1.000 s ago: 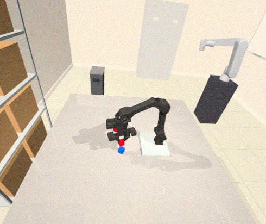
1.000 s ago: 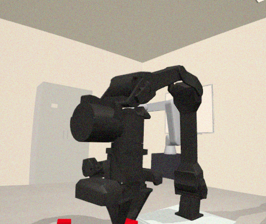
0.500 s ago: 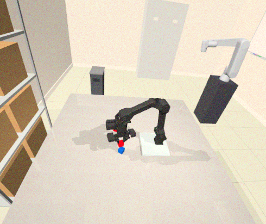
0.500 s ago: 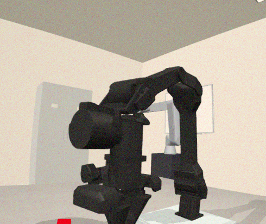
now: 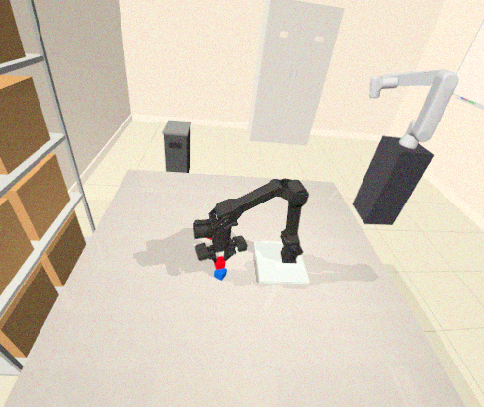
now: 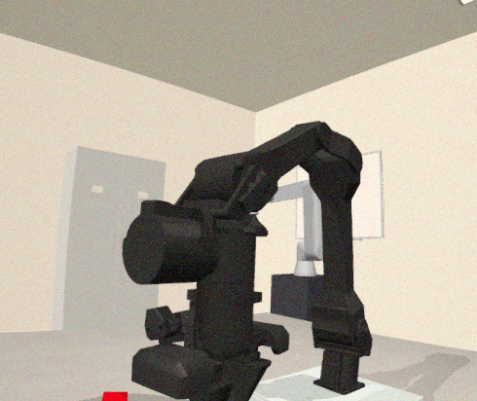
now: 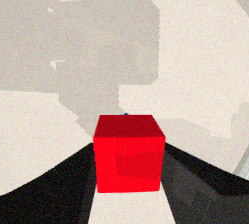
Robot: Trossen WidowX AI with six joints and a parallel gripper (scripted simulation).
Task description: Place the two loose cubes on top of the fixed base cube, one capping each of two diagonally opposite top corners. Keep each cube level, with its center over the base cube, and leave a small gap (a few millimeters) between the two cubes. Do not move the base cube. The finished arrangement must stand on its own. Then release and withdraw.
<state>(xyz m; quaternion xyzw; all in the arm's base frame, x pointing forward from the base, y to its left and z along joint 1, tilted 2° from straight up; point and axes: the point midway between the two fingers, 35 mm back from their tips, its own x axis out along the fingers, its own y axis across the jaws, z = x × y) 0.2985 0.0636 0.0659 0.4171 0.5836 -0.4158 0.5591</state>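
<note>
Right now the blue base cube is 1 cm behind my gripper tip, 2 cm to the left of it and 4 cm below it.
</note>
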